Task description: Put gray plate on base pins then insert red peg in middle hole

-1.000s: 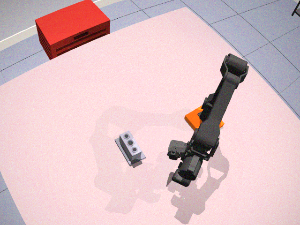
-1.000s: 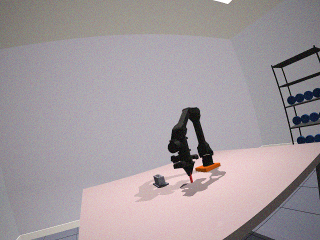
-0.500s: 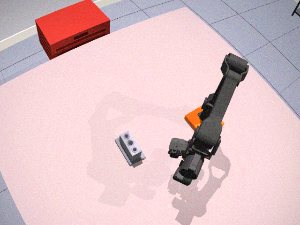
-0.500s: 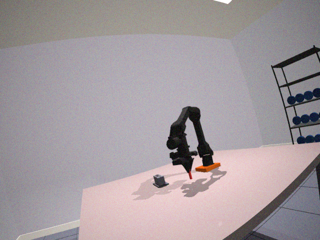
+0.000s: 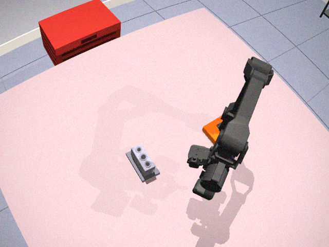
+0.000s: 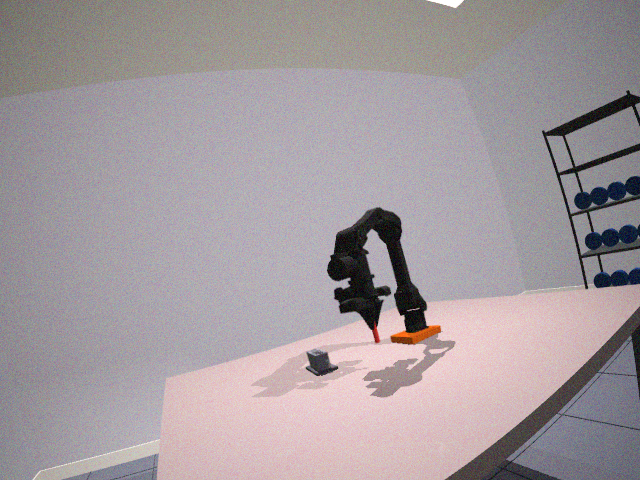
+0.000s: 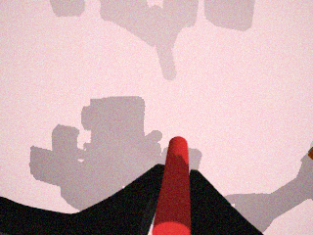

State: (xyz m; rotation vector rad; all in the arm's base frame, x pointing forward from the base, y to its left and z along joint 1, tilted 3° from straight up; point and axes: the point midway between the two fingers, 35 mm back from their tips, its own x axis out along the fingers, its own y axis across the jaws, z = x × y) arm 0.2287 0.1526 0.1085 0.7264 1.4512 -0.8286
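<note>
The gray plate lies 13 cm ahead of my gripper tip, 18 cm to the right of it and 6 cm below it. The rest, counted from my gripper tip: red peg: right at my gripper tip.
</note>
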